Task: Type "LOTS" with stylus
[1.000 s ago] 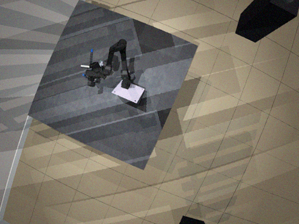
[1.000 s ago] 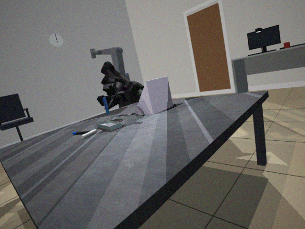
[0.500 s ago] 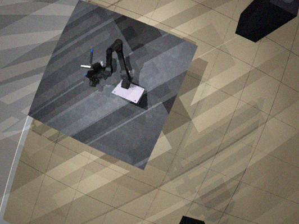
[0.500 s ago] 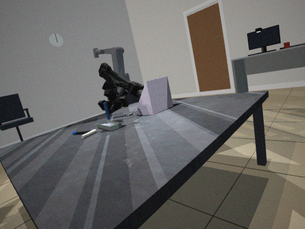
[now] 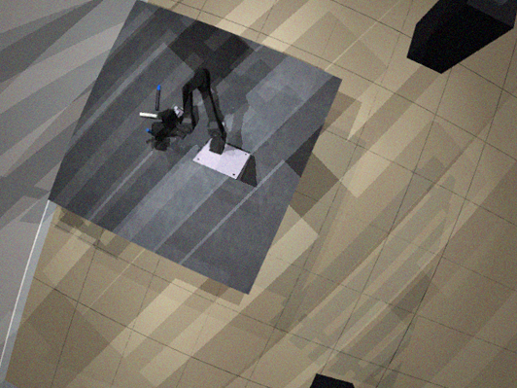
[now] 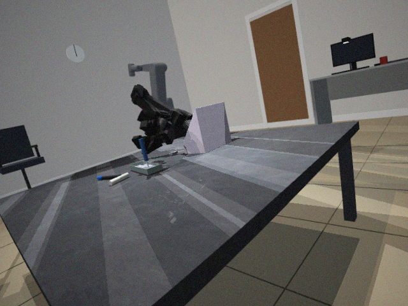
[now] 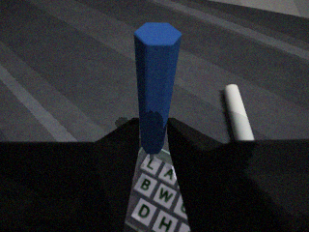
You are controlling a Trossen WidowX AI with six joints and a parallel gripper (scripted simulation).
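The white cylinder lies 90 mm to the right of my gripper tip, 90 mm ahead of it and 80 mm below it. From my gripper tip the other things lie so: blue-tipped dark pen (230 mm to the right, 90 mm ahead, 80 mm below); blue hexagonal stylus (20 mm below).
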